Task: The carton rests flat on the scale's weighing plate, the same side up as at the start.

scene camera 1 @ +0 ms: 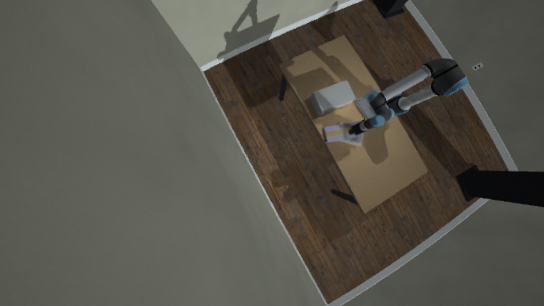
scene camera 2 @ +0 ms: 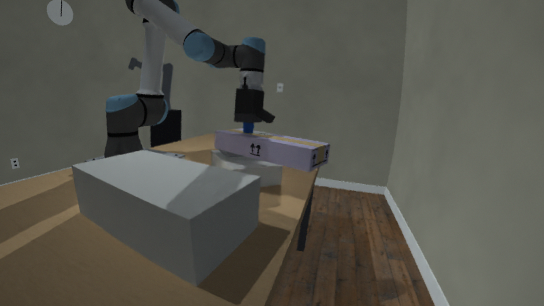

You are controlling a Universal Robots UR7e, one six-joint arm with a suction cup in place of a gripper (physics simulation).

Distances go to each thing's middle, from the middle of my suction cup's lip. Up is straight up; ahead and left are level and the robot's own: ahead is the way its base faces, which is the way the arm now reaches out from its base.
Scene:
I see my suction cup 90 mm short of the lilac carton (scene camera 2: 302,154), 30 mm to the left of it and 40 mm above it. The rest, counted from my suction cup: large pale grey box (scene camera 2: 187,217) 10 mm behind, 370 mm to the right, 110 mm below.

